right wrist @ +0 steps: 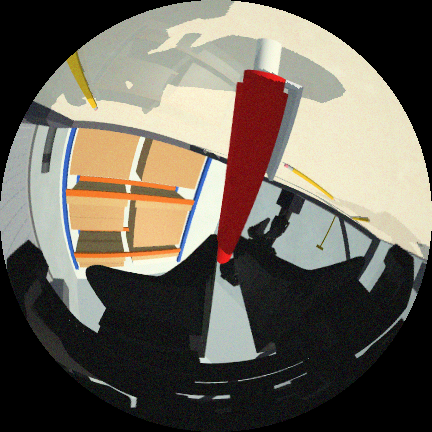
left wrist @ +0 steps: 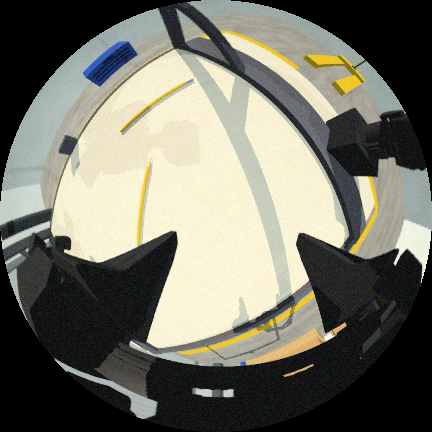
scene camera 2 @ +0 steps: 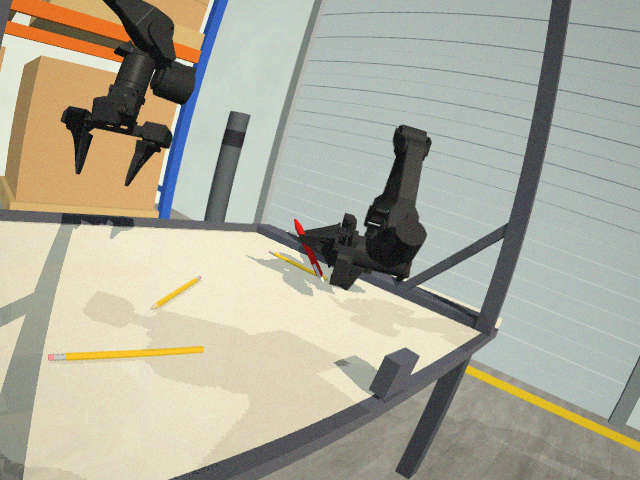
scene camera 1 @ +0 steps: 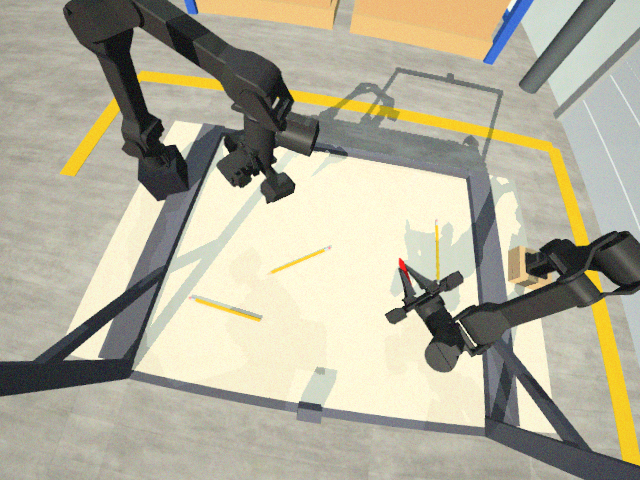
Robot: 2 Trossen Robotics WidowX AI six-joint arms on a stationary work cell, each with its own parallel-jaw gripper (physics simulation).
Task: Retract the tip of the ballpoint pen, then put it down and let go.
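Frame: origin at the left arm's base, x up, y back, z right, level; millimetres.
Where they show: left gripper, fingertip midpoint: (right wrist: 272, 221) (left wrist: 240, 238) (scene camera 2: 101, 180) (scene camera 1: 257, 189); right gripper, fingertip midpoint: (right wrist: 224, 240) (scene camera 2: 299, 235) (scene camera 1: 401, 266); left arm's base, link origin: (left wrist: 368, 140) (scene camera 1: 157, 161); right arm's base, link origin: (scene camera 1: 535, 266).
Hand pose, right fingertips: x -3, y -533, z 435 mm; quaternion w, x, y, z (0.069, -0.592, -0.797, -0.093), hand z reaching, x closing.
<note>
Things, the pixels of their top centre, and the offset from my right fingertips. "*": a spot on its surface instead.
- yellow pencil, top centre: (scene camera 2: 178, 288) (left wrist: 139, 207) (right wrist: 314, 186) (scene camera 1: 298, 260) dx -95, dy +222, dz -104 mm
- third pencil, top centre: (right wrist: 84, 92) (scene camera 2: 296, 263) (scene camera 1: 437, 248) dx -96, dy -174, dz -42 mm
- dark frame, surface spot: (scene camera 2: 289, 441) * dx -103, dy +442, dz +168 mm
The red ballpoint pen (scene camera 1: 403, 267) (scene camera 2: 311, 252) (right wrist: 255, 145) is held tilted above the table. Its white push-button end points down toward the table, and a grey clip runs along its side. A rounded red end shows at the fingertips in the right wrist view; I cannot see a writing point there. My right gripper (scene camera 1: 407, 269) (scene camera 2: 303, 237) (right wrist: 224, 240) is shut on the pen, gripping it near the upper end. My left gripper (scene camera 2: 102, 178) (left wrist: 240, 238) is wide open and empty, high above the table's back left part, far from the pen.
A yellow pencil (scene camera 1: 299, 259) (scene camera 2: 178, 291) (left wrist: 143, 200) (right wrist: 310, 181) lies mid-table. Another pencil (scene camera 1: 225, 308) (scene camera 2: 126, 353) lies at the left. A third pencil (scene camera 1: 437, 242) (scene camera 2: 292, 262) (right wrist: 82, 80) lies beside the right gripper. A dark frame (scene camera 1: 217, 393) (scene camera 2: 289, 441) edges the table.
</note>
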